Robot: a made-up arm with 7 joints.
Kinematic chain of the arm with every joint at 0, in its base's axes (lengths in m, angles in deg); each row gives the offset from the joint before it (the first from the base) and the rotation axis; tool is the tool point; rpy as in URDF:
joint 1: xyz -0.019 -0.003 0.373 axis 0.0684 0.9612 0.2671
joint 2: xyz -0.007 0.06 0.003 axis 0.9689 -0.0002 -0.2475
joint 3: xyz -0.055 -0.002 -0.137 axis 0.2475 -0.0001 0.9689
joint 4: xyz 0.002 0.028 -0.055 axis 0.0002 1 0
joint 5: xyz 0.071 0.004 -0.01 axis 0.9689 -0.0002 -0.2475
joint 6: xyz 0.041 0.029 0.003 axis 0.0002 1 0
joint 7: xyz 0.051 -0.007 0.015 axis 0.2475 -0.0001 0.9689
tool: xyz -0.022 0.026 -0.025 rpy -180 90 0
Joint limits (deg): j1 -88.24..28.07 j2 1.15..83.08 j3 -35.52..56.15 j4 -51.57..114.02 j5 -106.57..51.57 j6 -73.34..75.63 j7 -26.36..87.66
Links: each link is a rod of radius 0.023 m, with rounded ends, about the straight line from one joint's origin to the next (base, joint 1, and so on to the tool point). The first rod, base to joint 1, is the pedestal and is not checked.
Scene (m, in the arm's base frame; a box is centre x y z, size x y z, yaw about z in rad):
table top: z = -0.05
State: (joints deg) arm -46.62 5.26 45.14 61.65 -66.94 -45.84 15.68
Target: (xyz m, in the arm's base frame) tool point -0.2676 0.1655 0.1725
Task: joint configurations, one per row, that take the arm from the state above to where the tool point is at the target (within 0.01 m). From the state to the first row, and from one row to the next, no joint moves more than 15 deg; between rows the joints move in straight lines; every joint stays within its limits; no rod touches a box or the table.
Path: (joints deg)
1: -32.61 5.49 47.34 62.09 -66.37 -47.56 16.63
2: -18.60 5.73 49.54 62.53 -65.80 -49.28 17.57
3: -4.59 5.96 51.75 62.96 -65.23 -51.00 18.52
4: 9.42 6.20 53.95 63.40 -64.66 -52.72 19.47
5: 23.43 6.43 56.15 63.84 -64.09 -54.44 20.42

